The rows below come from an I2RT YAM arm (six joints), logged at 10 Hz.
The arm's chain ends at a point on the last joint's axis. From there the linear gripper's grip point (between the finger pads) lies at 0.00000 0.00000 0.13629 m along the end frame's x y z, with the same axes.
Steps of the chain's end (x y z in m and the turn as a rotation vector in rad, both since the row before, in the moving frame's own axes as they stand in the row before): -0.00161 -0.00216 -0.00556 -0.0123 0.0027 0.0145; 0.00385 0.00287 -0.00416 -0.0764 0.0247 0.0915; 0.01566 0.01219 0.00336 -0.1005 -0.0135 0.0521; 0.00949 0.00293 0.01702 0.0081 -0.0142 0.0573; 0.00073 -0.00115 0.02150 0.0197 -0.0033 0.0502; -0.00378 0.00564 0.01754 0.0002 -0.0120 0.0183; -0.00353 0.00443 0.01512 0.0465 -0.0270 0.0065; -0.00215 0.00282 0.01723 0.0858 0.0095 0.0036; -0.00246 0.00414 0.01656 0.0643 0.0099 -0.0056
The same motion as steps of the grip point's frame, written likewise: -0.00125 -0.00048 -0.00557 -0.0123 0.0027 0.0145; 0.00673 0.01341 -0.00460 -0.0764 0.0247 0.0915; 0.01347 0.02581 0.00266 -0.1005 -0.0135 0.0521; 0.00759 0.00177 0.01700 0.0081 -0.0142 0.0573; 0.00035 -0.00384 0.02147 0.0197 -0.0033 0.0502; -0.00542 0.00560 0.01753 0.0002 -0.0120 0.0183; -0.00719 -0.00192 0.01492 0.0465 -0.0270 0.0065; -0.00084 -0.00886 0.01672 0.0858 0.0095 0.0036; -0.00114 -0.00462 0.01627 0.0643 0.0099 -0.0056
